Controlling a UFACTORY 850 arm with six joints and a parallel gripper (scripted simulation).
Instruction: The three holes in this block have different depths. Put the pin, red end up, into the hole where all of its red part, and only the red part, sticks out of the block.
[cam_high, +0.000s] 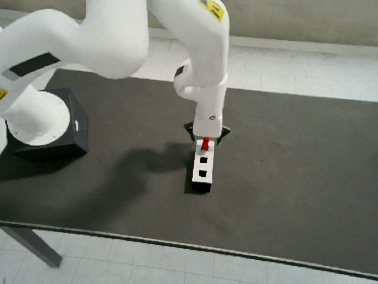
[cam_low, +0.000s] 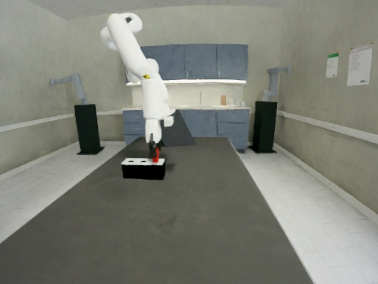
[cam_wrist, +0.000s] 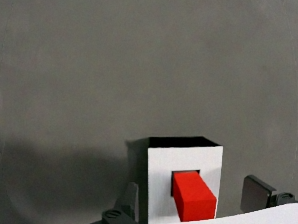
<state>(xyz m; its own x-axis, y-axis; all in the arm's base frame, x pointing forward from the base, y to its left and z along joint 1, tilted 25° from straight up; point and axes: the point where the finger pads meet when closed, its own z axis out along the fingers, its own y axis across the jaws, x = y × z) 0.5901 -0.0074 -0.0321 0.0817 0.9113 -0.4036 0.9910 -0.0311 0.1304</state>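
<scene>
Right now my hand is 10 mm above the pin. The rest, counted from my hand: block (80 mm below, 60 mm to the right).
</scene>
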